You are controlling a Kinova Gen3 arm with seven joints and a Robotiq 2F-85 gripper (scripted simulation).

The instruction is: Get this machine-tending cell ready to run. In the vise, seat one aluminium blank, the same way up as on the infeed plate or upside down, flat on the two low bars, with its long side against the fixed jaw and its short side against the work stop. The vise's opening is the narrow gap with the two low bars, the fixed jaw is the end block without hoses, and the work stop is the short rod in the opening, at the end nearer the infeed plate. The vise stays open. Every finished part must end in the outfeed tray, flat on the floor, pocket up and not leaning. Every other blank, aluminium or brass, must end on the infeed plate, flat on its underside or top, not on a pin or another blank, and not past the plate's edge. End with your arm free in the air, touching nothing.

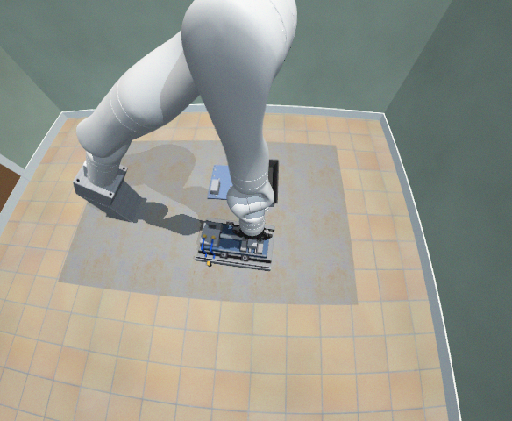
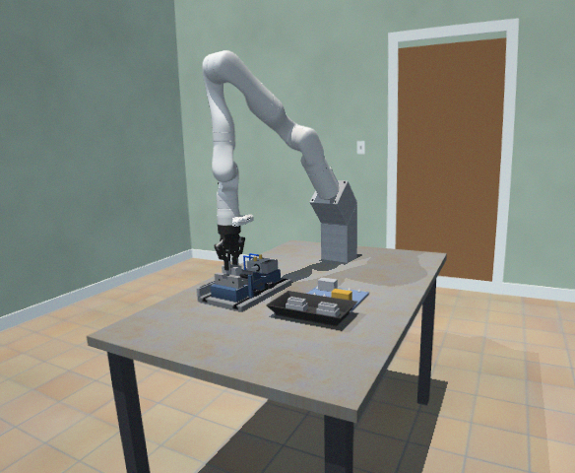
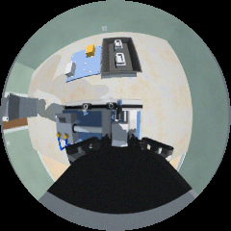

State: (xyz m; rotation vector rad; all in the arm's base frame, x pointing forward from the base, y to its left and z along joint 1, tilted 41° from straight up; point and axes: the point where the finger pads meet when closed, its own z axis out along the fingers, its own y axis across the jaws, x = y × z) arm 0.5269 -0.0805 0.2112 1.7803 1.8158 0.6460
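My gripper is now 4 cm above the fixed jaw, 3 cm short of it and 1 cm to the right of it. From my hand the other things lie so: vise 8 cm below, 7 cm behind, 1 cm to the left; then work stop 5 cm to the left, 3 cm below; then hose end block 17 cm behind, 4 cm below.
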